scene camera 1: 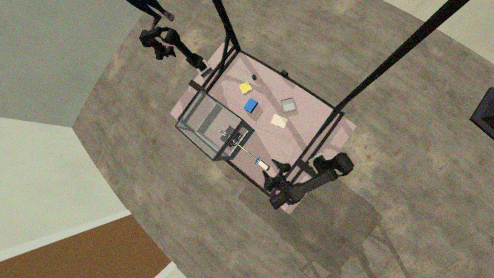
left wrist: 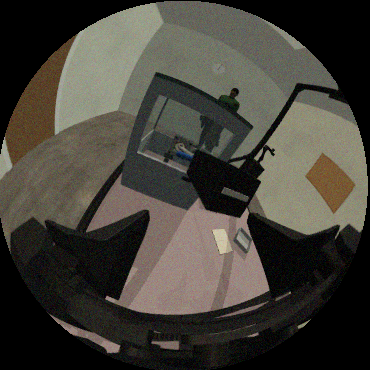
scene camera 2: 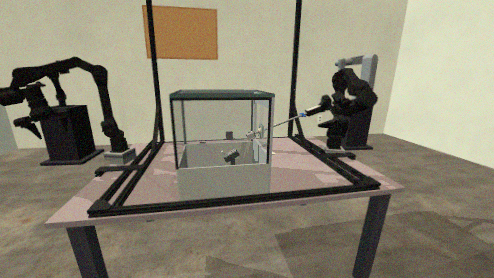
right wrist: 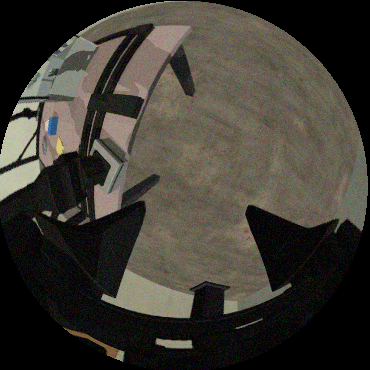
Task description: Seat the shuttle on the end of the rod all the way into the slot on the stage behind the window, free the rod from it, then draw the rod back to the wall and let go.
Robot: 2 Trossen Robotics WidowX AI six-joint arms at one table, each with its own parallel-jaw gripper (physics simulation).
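Places are measured from the left arm's base along level axes (x left, y back, z up), in centimetres.
Where they show: left gripper, fingertip midpoint: (scene camera 1: 267, 164) (left wrist: 200, 217) (scene camera 2: 313, 118); right gripper, fingertip midpoint: (scene camera 1: 172, 56) (left wrist: 202, 128) (scene camera 2: 54, 135) (right wrist: 198, 208); left arm's base, link origin: (scene camera 1: 319, 162) (scene camera 2: 333, 147) (right wrist: 36, 113); right arm's base, link origin: (scene camera 1: 202, 67) (scene camera 2: 119, 150) (right wrist: 98, 167).
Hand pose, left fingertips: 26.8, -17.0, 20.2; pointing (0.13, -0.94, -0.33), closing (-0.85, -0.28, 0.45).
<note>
Things, the pixels of their centre, and the offset from my left fingertips, as dx, dy, dz. "*": a spot on its surface instead.
- rod, body centre: (scene camera 2: 291, 119) (scene camera 1: 251, 155) +4.5, -9.1, +0.4
- blue collar, surface spot: (scene camera 2: 303, 115) * +4.8, -4.8, +2.0
- shuttle, body centre: (scene camera 2: 250, 135) +10.6, -24.7, -5.4
- blue block, body centre: (right wrist: 52, 125) (scene camera 1: 250, 105) -10.7, -41.0, -22.1
- yellow pad, body centre: (right wrist: 59, 147) (scene camera 1: 245, 87) -15.0, -55.9, -23.5
- cream pad, body centre: (left wrist: 222, 240) (scene camera 1: 279, 121) -20.9, -20.7, -23.9
- grey tray, body centre: (left wrist: 242, 239) (scene camera 1: 287, 105) (right wrist: 43, 145) -32.2, -26.4, -23.1
The rod (scene camera 1: 247, 152) (scene camera 2: 287, 120) slants down through the window wall of the glass case (scene camera 2: 225, 182) (left wrist: 155, 187). Its block-shaped handle (scene camera 1: 262, 164) (left wrist: 220, 185) is outside, beyond a blue collar (scene camera 2: 303, 115). The shuttle (scene camera 2: 251, 135), a small pale block, is at the rod's inner end, raised inside the case. The dark, tilted stage (scene camera 2: 231, 156) stands lower and left of it in scene camera 2; its slot is too small to make out. My left gripper (scene camera 1: 274, 172) (left wrist: 200, 217) is open, close to the handle's outer end. My right gripper (right wrist: 198, 208) is open and empty, beyond the table edge.
A blue block (scene camera 1: 251, 105) (right wrist: 53, 125), a yellow pad (scene camera 1: 245, 87) (right wrist: 60, 146), a cream pad (scene camera 1: 279, 120) (left wrist: 222, 241) and a grey tray (scene camera 1: 288, 105) lie on the table beside the case. Black frame rails (scene camera 2: 240, 200) run around the table, with uprights (scene camera 2: 295, 65) rising from them.
</note>
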